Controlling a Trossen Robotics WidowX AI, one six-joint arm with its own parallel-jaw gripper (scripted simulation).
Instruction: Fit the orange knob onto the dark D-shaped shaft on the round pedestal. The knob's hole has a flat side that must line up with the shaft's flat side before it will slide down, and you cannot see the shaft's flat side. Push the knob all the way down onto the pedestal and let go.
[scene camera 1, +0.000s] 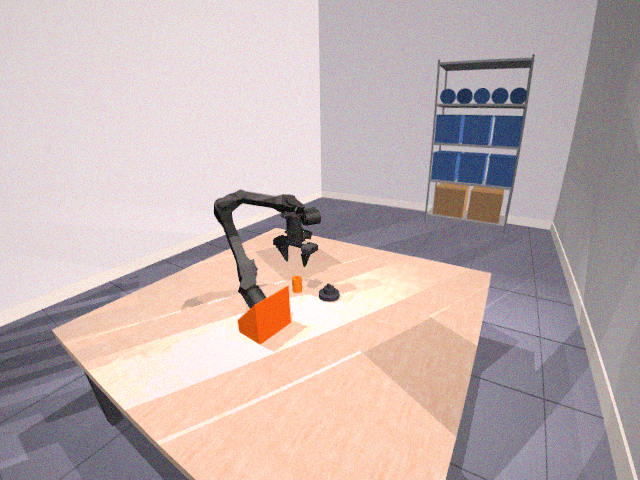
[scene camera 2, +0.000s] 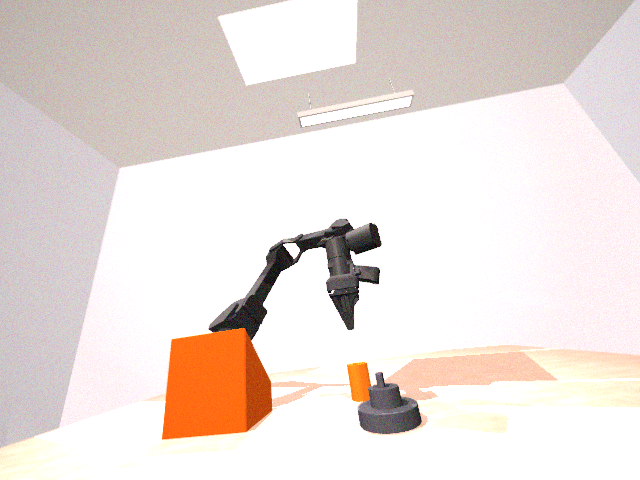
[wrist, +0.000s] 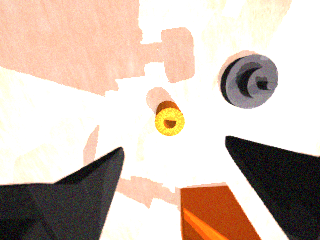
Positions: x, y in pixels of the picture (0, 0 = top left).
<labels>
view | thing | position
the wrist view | my gripper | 173, 146
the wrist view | knob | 169, 121
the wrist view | pedestal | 248, 82
</labels>
